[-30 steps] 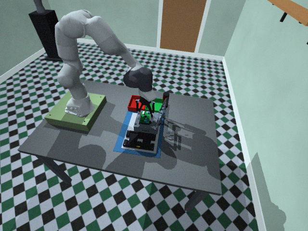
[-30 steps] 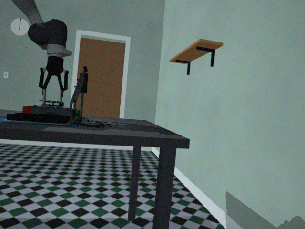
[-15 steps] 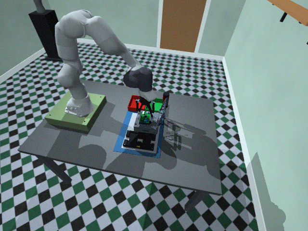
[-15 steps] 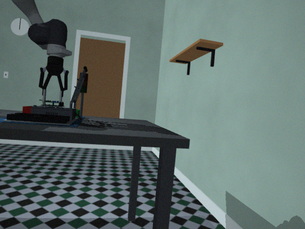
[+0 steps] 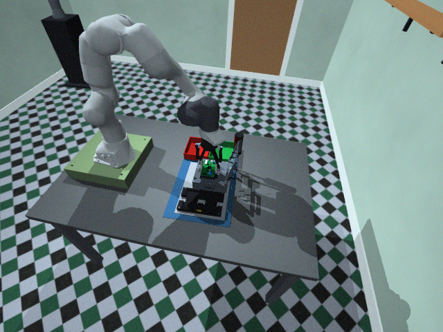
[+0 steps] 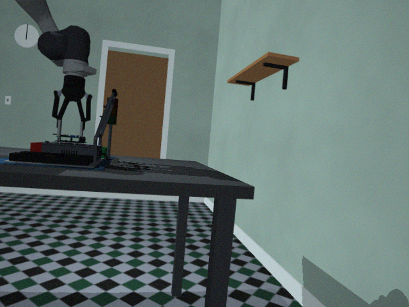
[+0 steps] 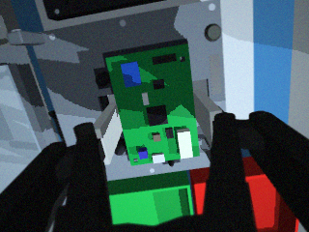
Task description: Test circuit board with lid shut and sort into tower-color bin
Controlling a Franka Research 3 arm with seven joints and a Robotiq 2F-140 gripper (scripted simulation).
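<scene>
Now: the green circuit board 20 mm below my hand. From my hand the other things lie so: tester lid 130 mm ahead, 10 mm to the right, 80 mm above; tester plate 10 mm ahead, 10 mm to the left, 40 mm below; black latch hook 60 mm behind, 60 mm to the left, 20 mm below.
</scene>
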